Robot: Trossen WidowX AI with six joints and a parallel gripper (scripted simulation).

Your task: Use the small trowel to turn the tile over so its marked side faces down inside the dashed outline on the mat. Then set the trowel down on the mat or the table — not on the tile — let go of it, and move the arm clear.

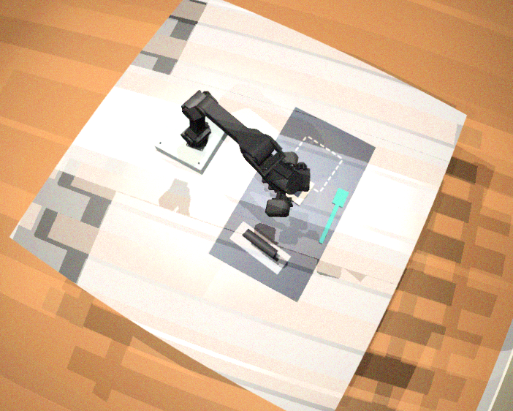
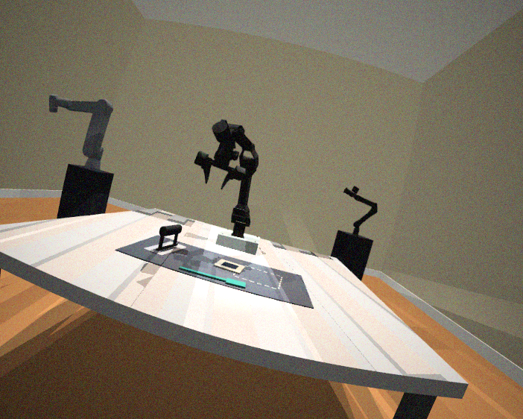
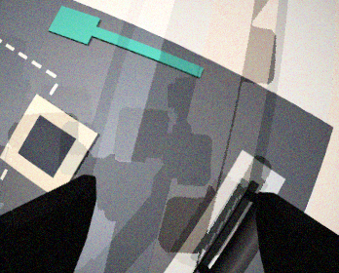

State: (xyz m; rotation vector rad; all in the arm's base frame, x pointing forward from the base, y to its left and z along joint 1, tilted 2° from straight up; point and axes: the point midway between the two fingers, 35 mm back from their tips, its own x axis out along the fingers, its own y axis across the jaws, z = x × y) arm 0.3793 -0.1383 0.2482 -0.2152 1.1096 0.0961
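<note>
My gripper tip is 70 mm past the black-handled tool, 110 mm to the left of it and 230 mm above it. From my gripper tip the other things lie so: cream tile 10 mm behind, 130 mm to the left, 270 mm below; dark mat 90 mm to the left, 290 mm below; teal trowel 140 mm ahead, 90 mm to the left, 270 mm below.
</note>
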